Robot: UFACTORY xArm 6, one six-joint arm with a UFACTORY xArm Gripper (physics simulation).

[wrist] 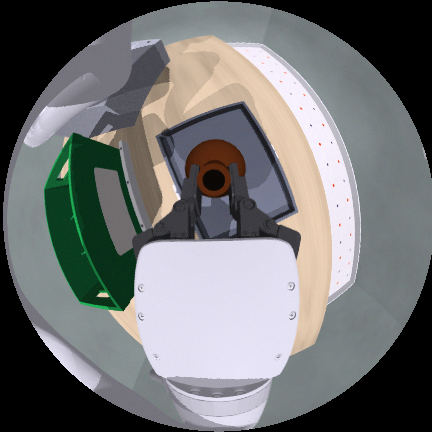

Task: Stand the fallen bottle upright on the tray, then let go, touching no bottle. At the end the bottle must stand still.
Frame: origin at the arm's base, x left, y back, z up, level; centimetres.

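Seen in the pictures: gripper, fingertip midpoint: (214, 173).
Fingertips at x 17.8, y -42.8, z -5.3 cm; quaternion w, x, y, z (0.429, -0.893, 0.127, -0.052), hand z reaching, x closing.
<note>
A point is followed by its place in that frame.
A brown bottle (215, 150) {x 18.7, y -40.5, z -5.4 cm} is seen from above in the wrist view, its round open mouth facing the camera and its wider body behind it. It looks roughly upright relative to the gripper. My gripper (214, 173) {x 17.8, y -42.8, z -5.3 cm} is shut on the bottle at its neck, one finger on each side. The dark grey tray (270, 150) {x 29.2, y -39.5, z -16.4 cm} lies behind and around the bottle, with raised rims. The bottle's base is hidden by its own body, so I cannot tell whether it touches the tray floor.
A green open crate (80, 225) {x 0.8, y -42.6, z -1.6 cm} stands on the left of the wooden table (312, 240) {x 35.6, y -60.8, z -18.7 cm}. Grey speckled blocks (145, 75) {x 9.6, y -8.0, z -13.2 cm} stand at the upper left, near a pale robot arm part. A long white dotted panel (327, 165) runs along the right edge.
</note>
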